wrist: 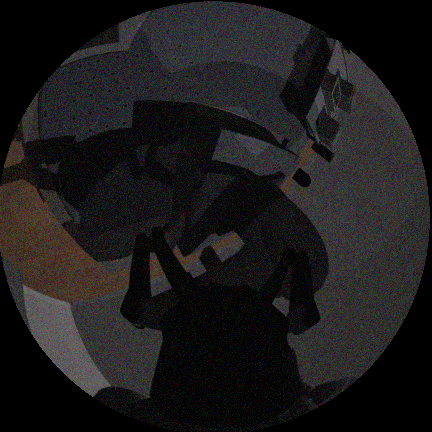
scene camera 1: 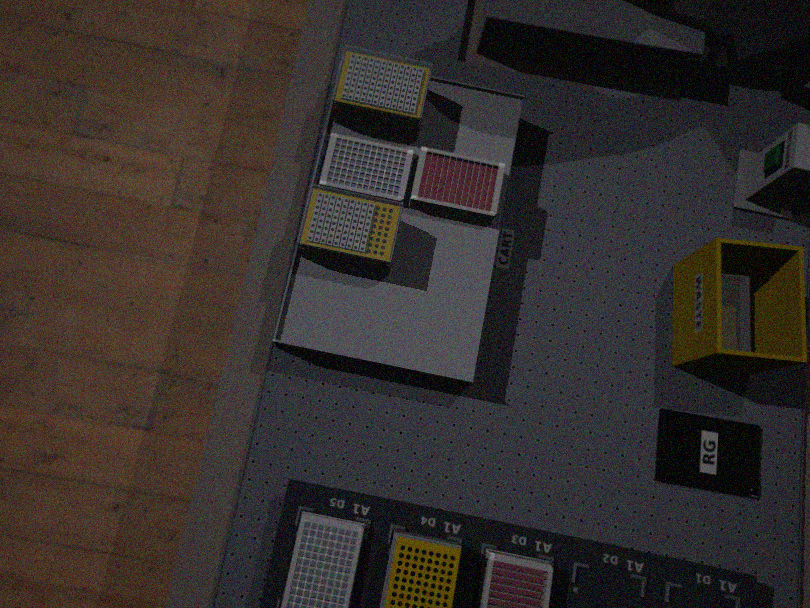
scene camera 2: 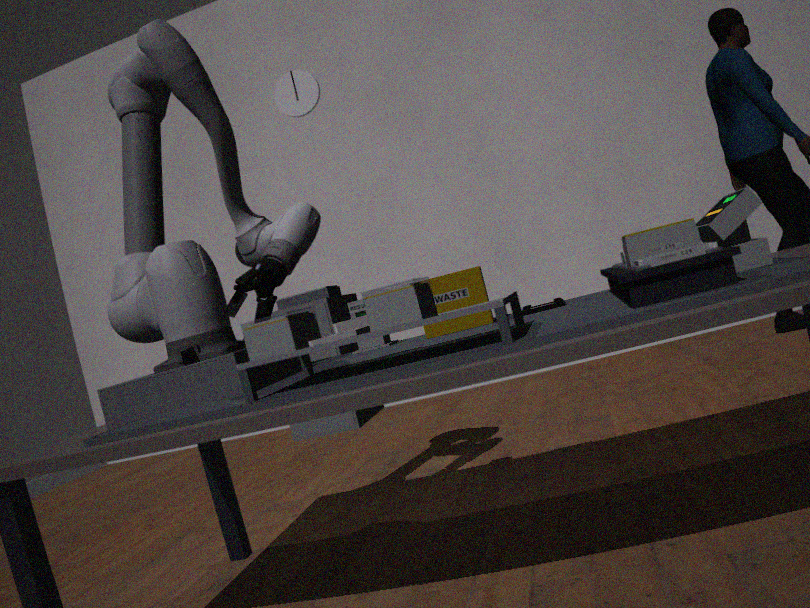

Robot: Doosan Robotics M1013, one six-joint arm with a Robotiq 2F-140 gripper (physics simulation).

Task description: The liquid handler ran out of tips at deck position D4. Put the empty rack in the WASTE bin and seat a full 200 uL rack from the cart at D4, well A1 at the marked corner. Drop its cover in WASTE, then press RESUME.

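Frame: origin at the arm's base, x ahead, y left, z up, level; metres.
Seen in the pictures: gripper, fingertip midpoint: (wrist: 224, 223) (scene camera 2: 236, 332); arm's base, origin of the base link: (wrist: 249, 201) (scene camera 2: 205, 359).
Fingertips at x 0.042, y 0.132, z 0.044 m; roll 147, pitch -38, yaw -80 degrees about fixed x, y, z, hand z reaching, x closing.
Pixels of each thing's top centre, then the offset from my fingertips to it. "spot": a spot on its surface instead.
- cart, middle of its top: (scene camera 1: 404, 212) (scene camera 2: 385, 325) 0.418 m ahead, 0.420 m right, 0.060 m down
- yellow-edged rack, middle of its top: (scene camera 1: 382, 80) (scene camera 2: 278, 314) (wrist: 336, 138) 0.249 m ahead, 0.467 m right, 0.004 m up
- yellow WASTE bin, middle of its top: (scene camera 1: 760, 298) (scene camera 2: 447, 274) 0.524 m ahead, 0.064 m left, 0.009 m up
- panel, surface spot: (scene camera 2: 726, 212) spot: 1.064 m ahead, 0.361 m right, 0.014 m down
- white rack, middle of its top: (scene camera 1: 367, 166) (scene camera 2: 343, 332) 0.356 m ahead, 0.481 m right, 0.052 m down
- red-filled rack, middle of its top: (scene camera 1: 458, 181) (scene camera 2: 363, 315) (wrist: 336, 95) 0.373 m ahead, 0.347 m right, 0.035 m down
- red-filled, surface spot: (scene camera 1: 516, 582) spot: 0.913 m ahead, 0.240 m right, 0.055 m down
- black RG block, middle of its top: (scene camera 1: 711, 452) (scene camera 2: 542, 303) 0.726 m ahead, 0.050 m left, 0.112 m down
- green-screened device, surface spot: (scene camera 1: 794, 153) spot: 0.305 m ahead, 0.123 m left, 0.002 m up
My gripper (scene camera 2: 248, 312) (wrist: 224, 223) is open and empty, low beside the arm's base and away from the racks. On the cart (scene camera 1: 386, 320), a yellow-edged rack (scene camera 1: 382, 85) looks full of tips at the far end. Another yellow rack (scene camera 1: 350, 222) has tips in most columns and bare holes in the others. A yellow rack (scene camera 1: 423, 572) with dark, empty holes sits at D4, its lower end cut off by the view. The yellow WASTE bin (scene camera 1: 686, 327) (scene camera 2: 454, 282) stands open, with something pale inside. A panel (scene camera 2: 726, 212) has green and amber lights. I cannot tell whether a clear cover is on the full rack.
A white rack (scene camera 1: 367, 166) and a red-filled rack (scene camera 1: 457, 181) stand between the cart's yellow racks. White (scene camera 1: 323, 562) and red-filled (scene camera 1: 516, 582) racks flank D4. A black RG block (scene camera 1: 677, 451) and a green-screened device (scene camera 1: 794, 153) stand near WASTE. A person (scene camera 2: 742, 111) is behind the bench.
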